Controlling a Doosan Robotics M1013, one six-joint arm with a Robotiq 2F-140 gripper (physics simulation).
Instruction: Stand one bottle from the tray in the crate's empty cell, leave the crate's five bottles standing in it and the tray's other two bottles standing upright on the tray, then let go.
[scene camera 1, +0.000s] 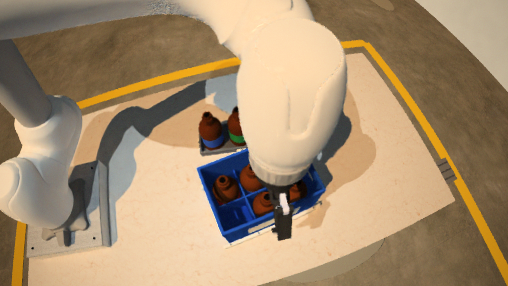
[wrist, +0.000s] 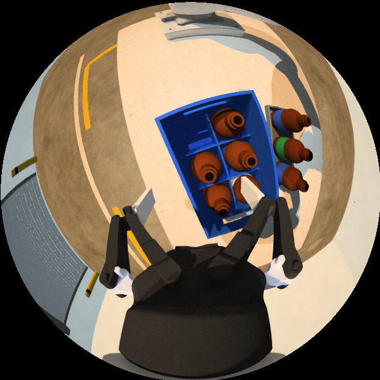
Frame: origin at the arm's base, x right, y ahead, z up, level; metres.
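Seen in the pictures: arm's base at its link origin: (scene camera 1: 64, 209).
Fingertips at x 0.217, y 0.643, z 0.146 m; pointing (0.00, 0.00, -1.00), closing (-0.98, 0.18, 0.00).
Pixels of each thing's top centre, then the offset from my fingertips to it. "spot": a spot on its surface instead. Level surfaces: height alone.
- blue crate at a spot on its surface: (scene camera 1: 234, 234) spot: dy -0.105, dx +0.029, dz -0.085 m
- grey tray at a spot on its surface: (scene camera 1: 212, 151) spot: dy -0.087, dx -0.269, dz -0.186 m
- blue-banded at its top centre: (scene camera 1: 206, 114) dy -0.071, dx -0.316, dz -0.050 m
- green-banded at its top centre: (scene camera 1: 237, 109) dy +0.020, dx -0.300, dz -0.050 m
- pale table top at its surface level: dz -0.210 m
The blue crate (scene camera 1: 234, 234) (wrist: 173, 150) holds five brown bottles, which show in the wrist view (wrist: 227, 125) (wrist: 240, 154) (wrist: 206, 165) (wrist: 218, 196) (wrist: 243, 192). Its empty cell (scene camera 1: 234, 216) (wrist: 187, 134) is the front-left one in the scene view. Three upright bottles stand on the grey tray (scene camera 1: 212, 151) (wrist: 269, 114) behind the crate: blue-banded (scene camera 1: 210, 132) (wrist: 290, 120), green-banded (scene camera 1: 235, 127) (wrist: 293, 150) and another blue-banded (wrist: 293, 177), hidden by the arm in the scene view. My gripper (scene camera 1: 283, 227) (wrist: 196, 189) is open and empty, above the crate's front right part, with one finger reaching past its front wall.
The arm's wrist (scene camera 1: 292, 85) hides the crate's back right part and the tray's right end in the scene view. The robot's base plate (scene camera 1: 95, 235) (wrist: 205, 32) stands on the left of the pale table top (scene camera 1: 160, 210) (wrist: 145, 75).
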